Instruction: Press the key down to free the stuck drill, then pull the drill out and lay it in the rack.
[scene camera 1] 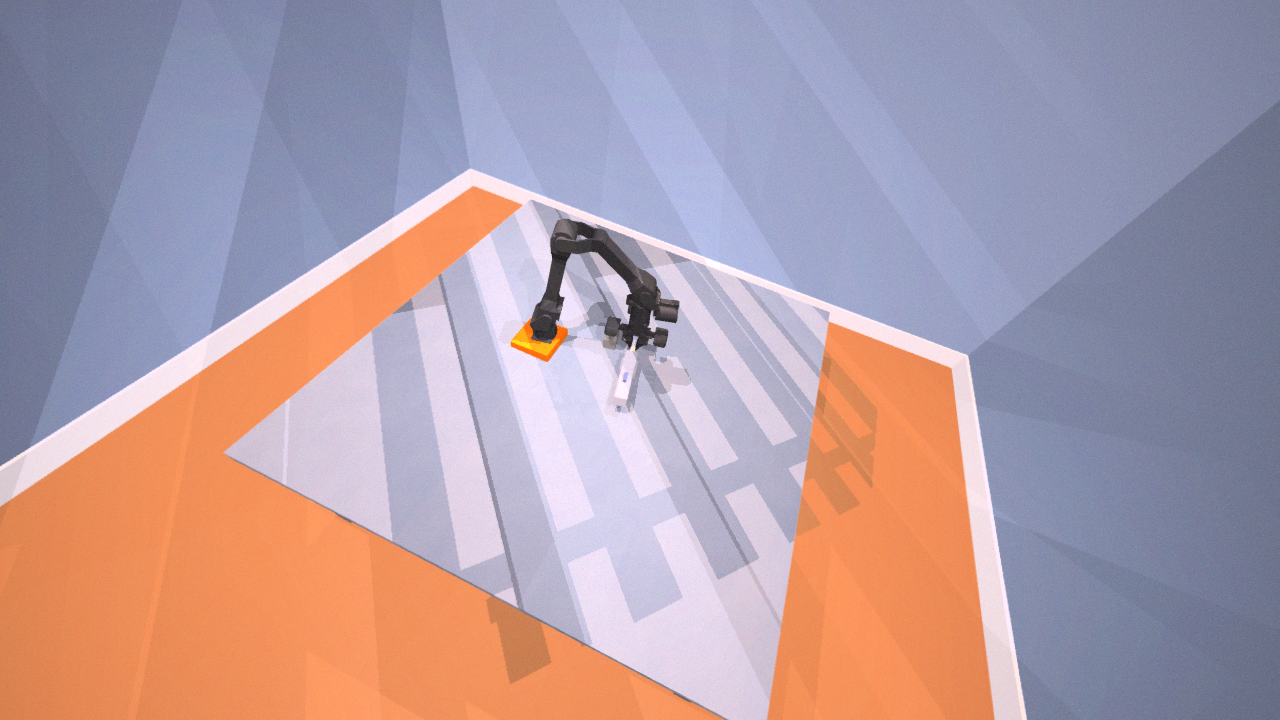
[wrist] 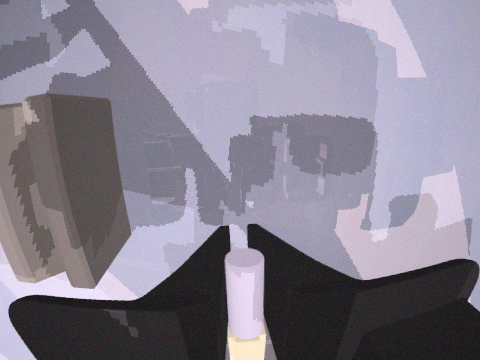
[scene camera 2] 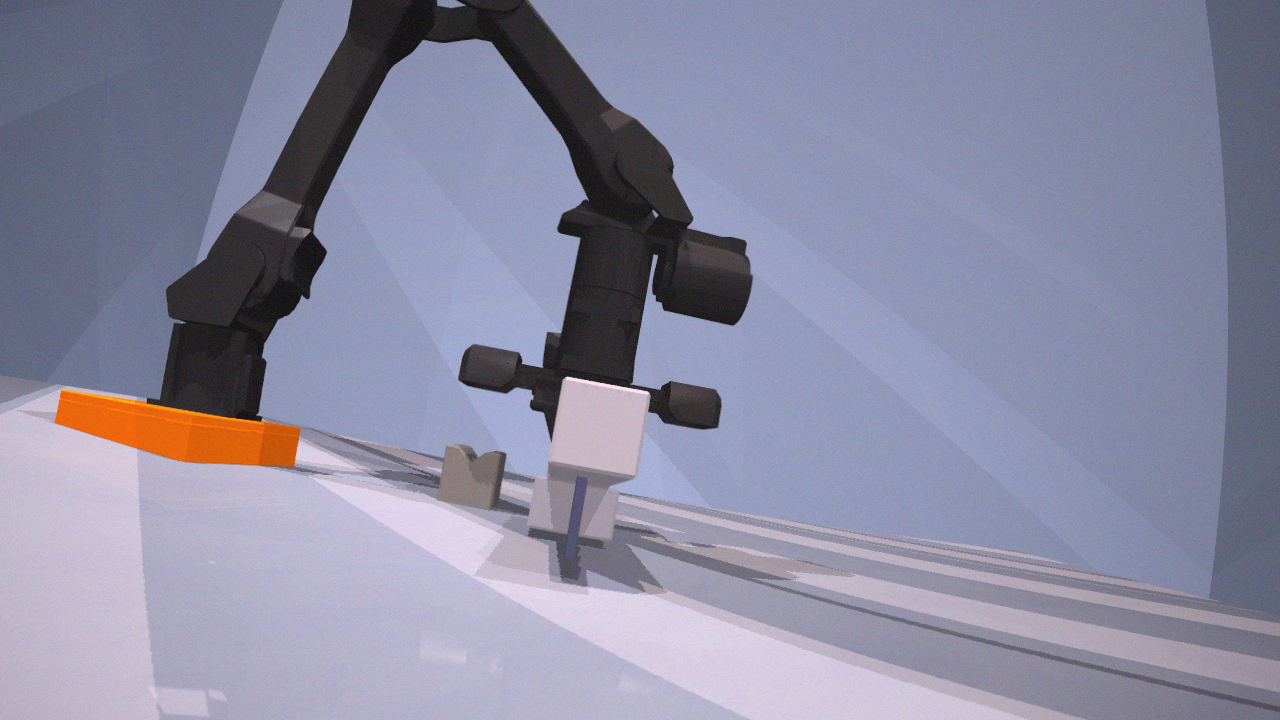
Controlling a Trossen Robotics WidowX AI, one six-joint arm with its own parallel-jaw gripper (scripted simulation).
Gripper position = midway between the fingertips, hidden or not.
Note:
My gripper (scene camera 1: 632, 349) carries a drill. I also see a thin blue key (scene camera 2: 581, 483) and a rack (scene camera 2: 468, 480).
My gripper also shows in the wrist view (wrist: 238, 234). The rack shows as well in the wrist view (wrist: 70, 216). The wrist view does not show the thin blue key: it is out of frame.

